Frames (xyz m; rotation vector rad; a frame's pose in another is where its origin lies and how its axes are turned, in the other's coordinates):
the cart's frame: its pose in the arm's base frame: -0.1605 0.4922 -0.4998 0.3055 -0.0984 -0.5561
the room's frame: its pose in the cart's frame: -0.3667 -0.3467 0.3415 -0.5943 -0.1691 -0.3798
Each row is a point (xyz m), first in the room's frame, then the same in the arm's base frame.
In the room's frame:
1: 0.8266 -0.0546 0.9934
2: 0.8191 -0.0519 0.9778
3: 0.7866 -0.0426 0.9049
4: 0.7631 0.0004 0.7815
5: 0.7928 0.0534 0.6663
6: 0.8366 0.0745 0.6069
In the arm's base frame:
1: -0.1628 -0.0944 0.8120
2: -0.1666 -0.0913 0.7952
3: -0.1858 -0.0805 0.7179
4: -0.1780 -0.0728 0.5856
5: -0.1304 -0.0999 0.4674
6: -0.0944 -0.1400 0.4127

